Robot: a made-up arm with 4 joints.
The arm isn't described. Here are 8 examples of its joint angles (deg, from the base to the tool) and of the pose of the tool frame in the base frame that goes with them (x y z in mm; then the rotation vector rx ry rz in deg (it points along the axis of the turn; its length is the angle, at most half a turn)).
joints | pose
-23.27 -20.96 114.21 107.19 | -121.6 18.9 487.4 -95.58 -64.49 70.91
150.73 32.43 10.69 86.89 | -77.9 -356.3 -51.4 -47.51 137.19 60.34
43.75 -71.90 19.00 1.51 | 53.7 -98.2 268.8 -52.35 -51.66 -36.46
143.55 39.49 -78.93 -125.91 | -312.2 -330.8 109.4 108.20 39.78 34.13
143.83 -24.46 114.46 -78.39 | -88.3 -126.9 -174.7 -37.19 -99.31 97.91
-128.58 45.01 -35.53 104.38 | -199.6 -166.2 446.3 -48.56 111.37 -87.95
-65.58 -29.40 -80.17 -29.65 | -75.5 90.8 290.0 67.53 79.58 9.50
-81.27 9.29 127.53 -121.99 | -250.9 -250.4 434.8 -115.13 17.54 105.27
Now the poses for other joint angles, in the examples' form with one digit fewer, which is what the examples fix.
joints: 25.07 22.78 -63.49 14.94
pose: -190 66 -71 -9.0 59.2 32.4
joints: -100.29 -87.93 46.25 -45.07
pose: 11 -206 -14 29.4 49.5 -112.4
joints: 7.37 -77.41 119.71 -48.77
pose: -8 25 367 -60.1 -136.7 -60.5
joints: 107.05 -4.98 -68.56 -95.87
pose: -116 -250 -78 -132.1 -22.6 -109.3
